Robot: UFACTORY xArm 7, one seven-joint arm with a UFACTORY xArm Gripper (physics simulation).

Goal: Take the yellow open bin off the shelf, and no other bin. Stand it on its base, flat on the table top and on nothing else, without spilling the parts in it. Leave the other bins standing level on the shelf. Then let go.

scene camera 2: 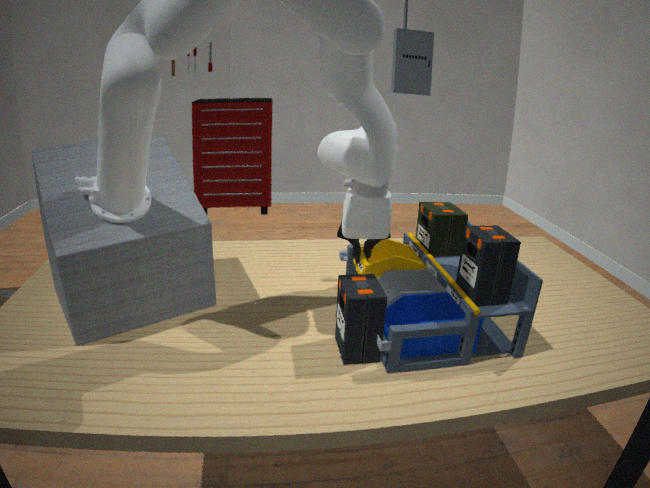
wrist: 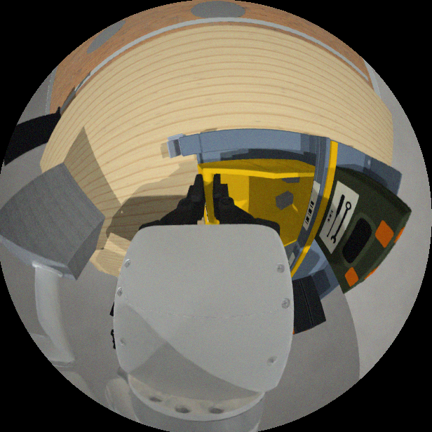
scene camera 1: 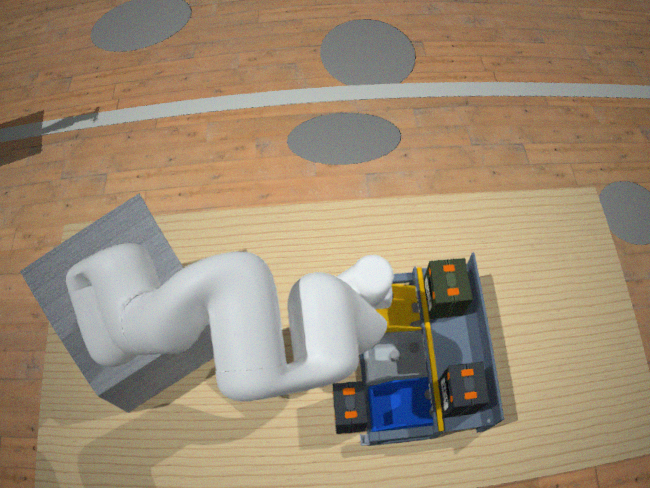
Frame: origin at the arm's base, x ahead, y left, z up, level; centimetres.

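Seen in the pictures: gripper, fingertip midpoint: point(scene camera 2: 361, 260); arm's base, origin of the base link: point(scene camera 2: 120, 200).
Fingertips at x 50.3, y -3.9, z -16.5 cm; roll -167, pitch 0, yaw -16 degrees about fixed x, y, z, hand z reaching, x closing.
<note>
Pixels of each thing's top centre, then the offset from my fingertips to it. Level surfaces: height alone.
- yellow open bin, middle of its top: point(scene camera 2: 400, 245) point(scene camera 1: 402, 304) dz +4.4, dx +7.0, dy -4.7 cm
- grey bin, middle of its top: point(scene camera 2: 412, 280) point(scene camera 1: 405, 353) dz +1.1, dx +4.6, dy -14.6 cm
- blue bin, middle of its top: point(scene camera 2: 431, 306) point(scene camera 1: 411, 401) dz +1.1, dx +2.4, dy -25.4 cm
- wooden table top, its level: dz -7.0 cm
- green case, middle of its top: point(scene camera 1: 451, 279) point(scene camera 2: 443, 207) dz +12.9, dx +16.7, dy -5.4 cm
- yellow rail, middle of its top: point(scene camera 2: 437, 264) point(scene camera 1: 430, 345) dz +4.2, dx +9.8, dy -15.5 cm
The yellow open bin point(scene camera 1: 401, 309) point(scene camera 2: 391, 256) point(wrist: 267, 200) is at the far end of the blue-grey shelf point(scene camera 1: 487, 357) point(scene camera 2: 427, 329) point(wrist: 250, 140). It looks raised a little above the grey bin, between the shelf's end frame and yellow rail. A grey part point(wrist: 284, 200) shows inside it. My gripper point(scene camera 2: 363, 256) point(wrist: 209, 184) is shut on the bin's front wall, one finger on each side; the arm hides it in scene camera 1. The grey bin point(scene camera 1: 406, 362) point(scene camera 2: 409, 283) and blue bin point(scene camera 1: 409, 403) point(scene camera 2: 427, 308) stand side by side on the shelf. The yellow bin's underside is hidden.
A black case point(scene camera 1: 350, 407) point(scene camera 2: 362, 320) stands on the wooden table top point(scene camera 1: 556, 294) point(scene camera 2: 220, 383) before the blue bin. A green case point(scene camera 1: 449, 286) point(scene camera 2: 442, 228) point(wrist: 365, 235) and another black case point(scene camera 1: 464, 388) point(scene camera 2: 490, 265) stand behind the yellow rail point(scene camera 1: 431, 351) point(scene camera 2: 443, 273) point(wrist: 322, 205).
</note>
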